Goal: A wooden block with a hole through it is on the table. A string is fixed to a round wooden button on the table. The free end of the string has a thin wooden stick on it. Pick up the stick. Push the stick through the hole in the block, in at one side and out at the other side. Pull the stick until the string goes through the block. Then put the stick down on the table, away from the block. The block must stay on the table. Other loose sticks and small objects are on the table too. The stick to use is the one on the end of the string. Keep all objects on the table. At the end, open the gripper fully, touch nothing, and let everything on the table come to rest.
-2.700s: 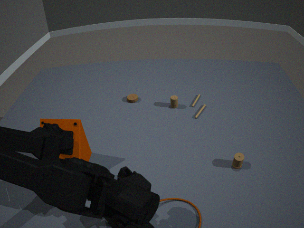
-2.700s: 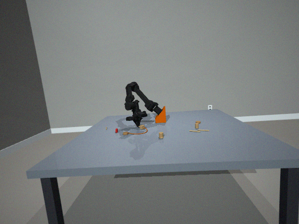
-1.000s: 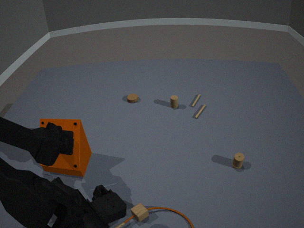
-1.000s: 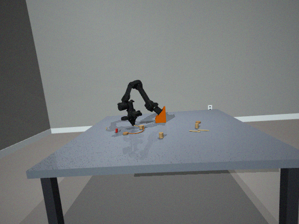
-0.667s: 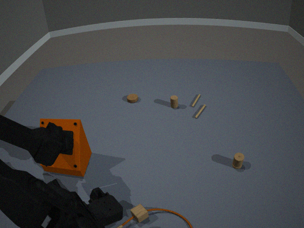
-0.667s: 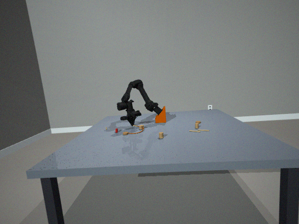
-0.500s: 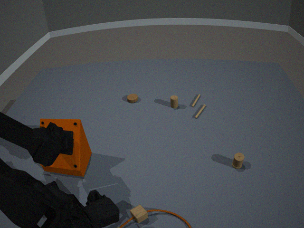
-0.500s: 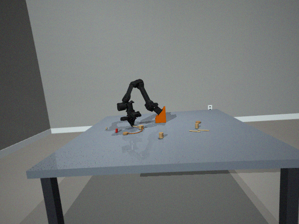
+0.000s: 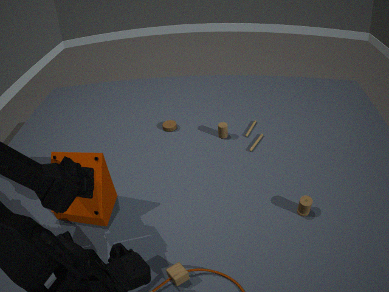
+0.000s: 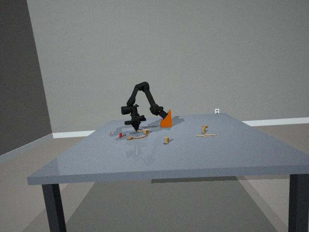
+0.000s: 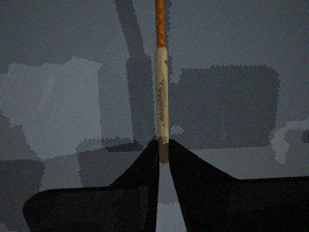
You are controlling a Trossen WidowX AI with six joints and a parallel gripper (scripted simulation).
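My gripper tip is now 30 mm short of the thin wooden stick, 30 mm to the right of it and 10 mm below it. Round my gripper tip: wooden block (80 mm ahead, 90 mm to the left, 10 mm above); round wooden button (210 mm ahead, 10 mm to the right, 10 mm above); red piece (150 mm ahead, 100 mm to the right, 10 mm above).
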